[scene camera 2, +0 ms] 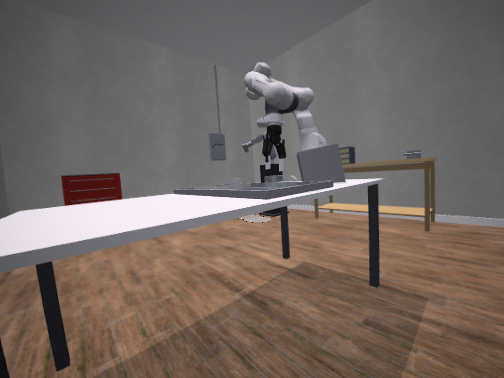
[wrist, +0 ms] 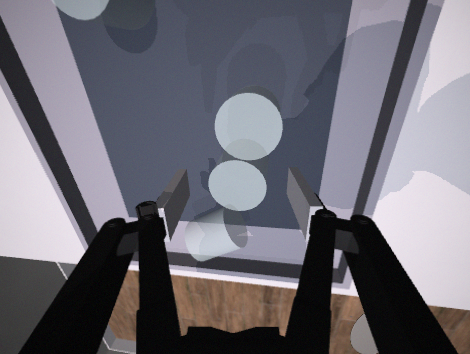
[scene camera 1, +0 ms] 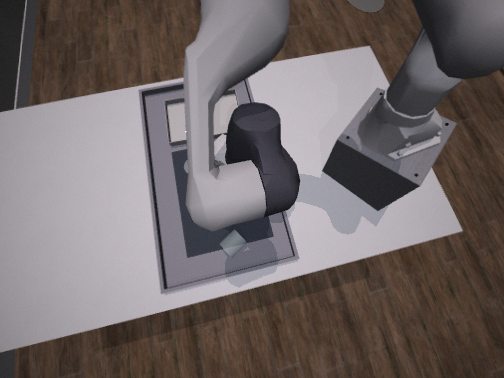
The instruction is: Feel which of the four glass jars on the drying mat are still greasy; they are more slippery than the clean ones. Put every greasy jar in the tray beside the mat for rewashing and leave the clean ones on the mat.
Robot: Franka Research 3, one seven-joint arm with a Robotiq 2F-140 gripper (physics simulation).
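Observation:
My gripper (wrist: 237, 181) (scene camera 2: 274, 161) is open and empty, above the end of the dark drying mat (wrist: 165, 135) (scene camera 1: 200, 245); the arm hides it in scene camera 1. In the wrist view, two jars with pale round tops, a farther one (wrist: 248, 126) and a nearer one (wrist: 237, 184), stand close together on the mat, the nearer lined up with the gap between the fingers. A tipped glass jar (wrist: 212, 237) (scene camera 1: 233, 243) lies on its side at the mat's end edge. Another jar (wrist: 82, 7) shows partly at the top left. The cream tray (scene camera 1: 175, 122) beside the mat is partly hidden by the arm.
A raised grey rim (scene camera 1: 153, 200) (wrist: 385, 105) surrounds the mat and tray on the white table (scene camera 1: 75, 200). The arm's block-shaped base (scene camera 1: 370, 175) (scene camera 2: 322, 164) stands on the table. A red cabinet (scene camera 2: 92, 189) and a wooden bench (scene camera 2: 390, 164) stand beyond the table.

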